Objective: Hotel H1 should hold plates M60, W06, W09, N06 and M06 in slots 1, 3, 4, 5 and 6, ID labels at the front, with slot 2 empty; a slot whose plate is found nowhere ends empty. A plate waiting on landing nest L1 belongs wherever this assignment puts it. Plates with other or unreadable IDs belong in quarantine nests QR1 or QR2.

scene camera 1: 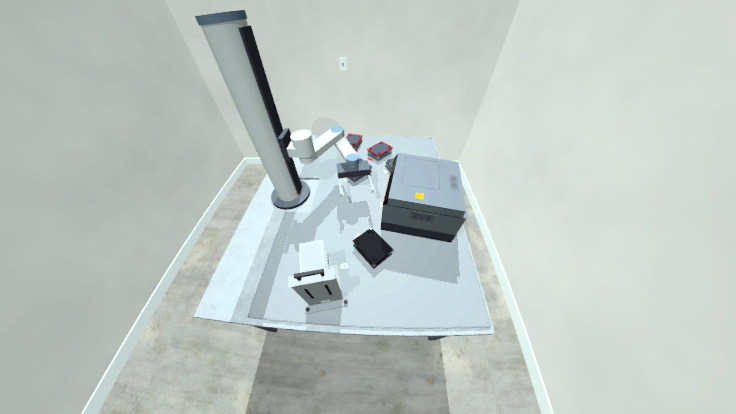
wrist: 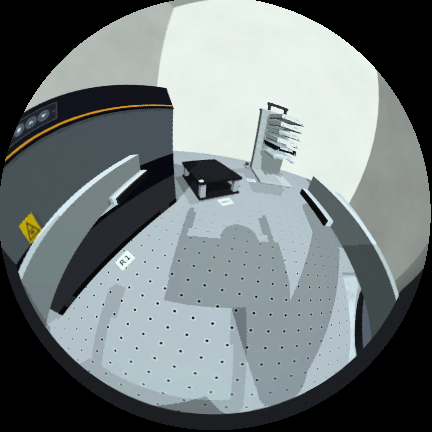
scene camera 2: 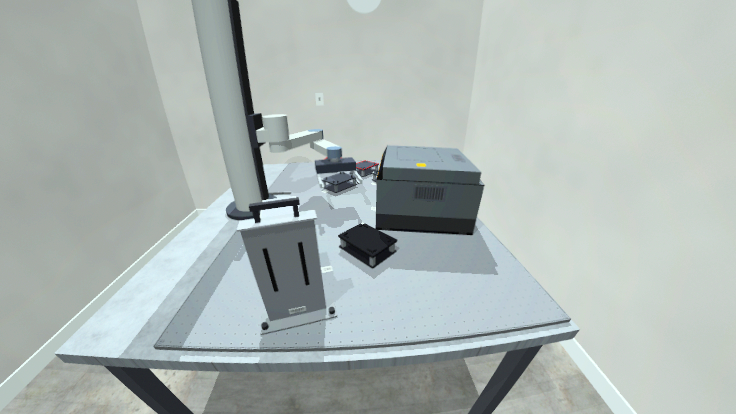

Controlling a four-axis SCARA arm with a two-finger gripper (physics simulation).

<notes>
In view: a black nest [scene camera 2: 362, 237], a hotel H1 [scene camera 2: 281, 241] and a grey device [scene camera 2: 463, 201].
The black nest is seen too in scene camera 1 [scene camera 1: 372, 245] and in the wrist view [wrist: 218, 172]. The hotel H1 is seen too in scene camera 1 [scene camera 1: 317, 290] and in the wrist view [wrist: 259, 159]. The grey device is seen too in scene camera 1 [scene camera 1: 390, 214] and in the wrist view [wrist: 53, 168].
</notes>
